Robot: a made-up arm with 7 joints.
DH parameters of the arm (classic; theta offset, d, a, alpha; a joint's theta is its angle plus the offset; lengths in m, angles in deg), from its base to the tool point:
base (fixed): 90 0.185 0 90
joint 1: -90 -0.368 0.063 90
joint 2: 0 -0.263 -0.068 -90
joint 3: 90 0.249 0.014 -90
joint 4: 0 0.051 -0.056 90
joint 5: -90 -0.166 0.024 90
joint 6: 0 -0.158 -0.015 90
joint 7: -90 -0.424 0.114 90
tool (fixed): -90 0 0 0
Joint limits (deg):
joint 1: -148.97..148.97
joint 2: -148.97..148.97
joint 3: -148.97..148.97
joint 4: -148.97..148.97
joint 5: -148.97..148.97
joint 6: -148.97..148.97
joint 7: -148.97..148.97
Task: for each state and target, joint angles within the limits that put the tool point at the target. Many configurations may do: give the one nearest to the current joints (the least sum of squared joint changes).
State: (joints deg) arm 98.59 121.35 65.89 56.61 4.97 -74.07 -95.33
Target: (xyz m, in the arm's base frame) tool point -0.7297 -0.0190 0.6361
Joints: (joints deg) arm 99.60 115.93 83.10 61.60 23.68 -53.66 -93.29
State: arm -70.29 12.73 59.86 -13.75 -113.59 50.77 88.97
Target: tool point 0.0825 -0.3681 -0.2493
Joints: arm -110.56 -27.30 49.22 -42.55 -97.76 75.23 71.09
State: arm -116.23 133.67 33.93 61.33 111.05 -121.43 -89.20
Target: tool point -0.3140 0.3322 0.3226
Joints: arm -124.84 122.38 67.15 91.33 134.29 -148.97 -80.06
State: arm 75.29 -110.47 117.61 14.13 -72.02 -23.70 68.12
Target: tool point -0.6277 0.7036 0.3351
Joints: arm 57.48 -115.62 111.28 15.81 -79.32 -19.29 71.65
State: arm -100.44 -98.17 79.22 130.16 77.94 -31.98 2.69
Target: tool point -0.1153 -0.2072 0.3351
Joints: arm -112.68 -108.80 86.01 119.11 97.02 -16.88 -1.14
